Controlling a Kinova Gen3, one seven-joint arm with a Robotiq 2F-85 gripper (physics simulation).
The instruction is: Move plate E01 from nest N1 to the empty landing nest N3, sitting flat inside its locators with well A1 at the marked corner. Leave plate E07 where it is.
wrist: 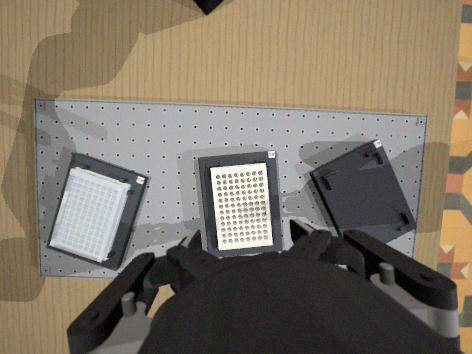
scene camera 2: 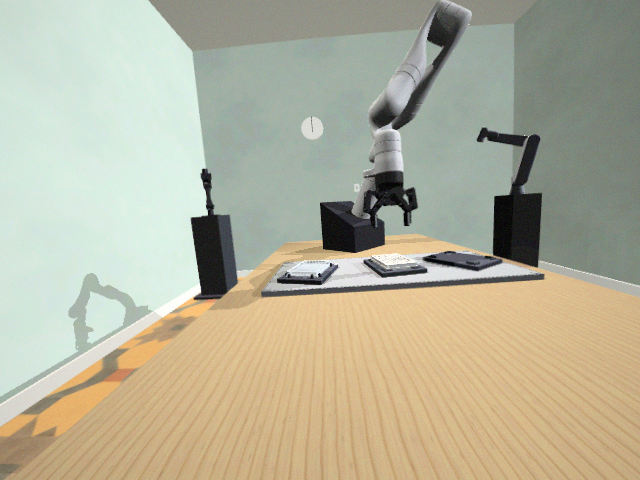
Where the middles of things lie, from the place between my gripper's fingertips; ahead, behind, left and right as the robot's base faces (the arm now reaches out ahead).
Right now my hand is 100 mm above the white well plate [wrist: 241, 200]. Also, from my hand: clear plate [wrist: 92, 205] (230 mm to the right, 100 mm below, 20 mm ahead).
